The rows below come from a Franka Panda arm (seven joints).
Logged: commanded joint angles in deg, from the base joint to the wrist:
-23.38 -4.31 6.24 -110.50 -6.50 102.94 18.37
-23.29 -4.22 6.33 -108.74 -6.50 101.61 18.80
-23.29 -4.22 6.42 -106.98 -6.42 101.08 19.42
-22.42 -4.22 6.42 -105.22 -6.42 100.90 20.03
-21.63 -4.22 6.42 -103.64 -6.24 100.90 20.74
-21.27 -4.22 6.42 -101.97 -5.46 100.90 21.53
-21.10 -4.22 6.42 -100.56 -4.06 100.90 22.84
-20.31 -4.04 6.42 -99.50 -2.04 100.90 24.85
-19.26 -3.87 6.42 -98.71 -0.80 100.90 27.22
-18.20 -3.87 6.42 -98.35 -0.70 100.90 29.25
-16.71 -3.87 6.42 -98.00 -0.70 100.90 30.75
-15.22 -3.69 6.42 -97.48 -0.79 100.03 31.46
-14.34 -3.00 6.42 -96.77 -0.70 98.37 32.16
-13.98 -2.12 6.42 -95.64 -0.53 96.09 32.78
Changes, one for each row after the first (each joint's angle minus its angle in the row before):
0.09 0.09 0.09 1.76 0.00 -1.33 0.43
0.00 0.00 0.09 1.76 0.08 -0.53 0.62
0.87 0.00 0.00 1.76 0.00 -0.18 0.61
0.79 0.00 0.00 1.58 0.18 0.00 0.71
0.36 0.00 0.00 1.67 0.78 0.00 0.79
0.17 0.00 0.00 1.41 1.40 0.00 1.31
0.79 0.18 0.00 1.06 2.02 0.00 2.01
1.05 0.17 0.00 0.79 1.24 0.00 2.37
1.06 0.00 0.00 0.36 0.10 0.00 2.03
1.49 0.00 0.00 0.35 0.00 0.00 1.50
1.49 0.18 0.00 0.52 -0.09 -0.87 0.71
0.88 0.69 0.00 0.71 0.09 -1.66 0.70
0.36 0.88 0.00 1.13 0.17 -2.28 0.62

